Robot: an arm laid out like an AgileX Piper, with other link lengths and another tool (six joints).
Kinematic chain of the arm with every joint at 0, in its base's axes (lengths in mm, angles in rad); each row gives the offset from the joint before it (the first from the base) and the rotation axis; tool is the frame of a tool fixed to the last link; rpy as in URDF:
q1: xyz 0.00 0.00 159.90 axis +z
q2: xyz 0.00 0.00 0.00 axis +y
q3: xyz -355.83 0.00 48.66 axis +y
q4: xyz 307.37 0.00 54.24 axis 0.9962 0 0.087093
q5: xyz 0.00 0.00 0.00 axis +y
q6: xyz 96.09 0.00 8.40 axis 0.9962 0 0.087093
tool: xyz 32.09 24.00 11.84 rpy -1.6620 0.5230 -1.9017
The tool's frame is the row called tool.
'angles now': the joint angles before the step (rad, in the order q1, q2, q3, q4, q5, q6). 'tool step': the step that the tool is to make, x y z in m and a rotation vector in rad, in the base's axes. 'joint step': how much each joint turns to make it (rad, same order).
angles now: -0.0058 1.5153 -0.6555 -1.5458 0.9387 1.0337
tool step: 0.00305 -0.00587 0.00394 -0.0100 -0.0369 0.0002
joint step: -0.0191 0.0000 -0.0026 -0.0456 -0.0073 0.0428
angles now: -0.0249 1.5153 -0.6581 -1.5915 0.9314 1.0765
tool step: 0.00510 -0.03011 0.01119 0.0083 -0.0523 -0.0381
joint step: -0.1008 0.0014 -0.0360 -0.0492 -0.0533 0.0246
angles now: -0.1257 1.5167 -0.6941 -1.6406 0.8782 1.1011
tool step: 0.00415 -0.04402 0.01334 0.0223 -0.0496 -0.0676
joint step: -0.1363 0.0165 -0.0667 -0.0209 -0.0728 0.0000
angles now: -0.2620 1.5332 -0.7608 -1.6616 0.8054 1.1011
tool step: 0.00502 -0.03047 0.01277 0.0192 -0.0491 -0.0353
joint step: -0.0884 0.0169 -0.0632 -0.0071 -0.0624 0.0009
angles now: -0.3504 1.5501 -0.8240 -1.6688 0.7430 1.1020
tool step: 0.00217 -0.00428 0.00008 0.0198 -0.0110 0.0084
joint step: -0.0178 0.0052 -0.0108 0.0012 -0.0344 0.0017
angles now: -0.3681 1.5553 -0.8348 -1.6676 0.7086 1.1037
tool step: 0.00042 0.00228 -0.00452 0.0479 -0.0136 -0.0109
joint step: 0.0000 0.0030 0.0000 0.0464 -0.0207 0.0000
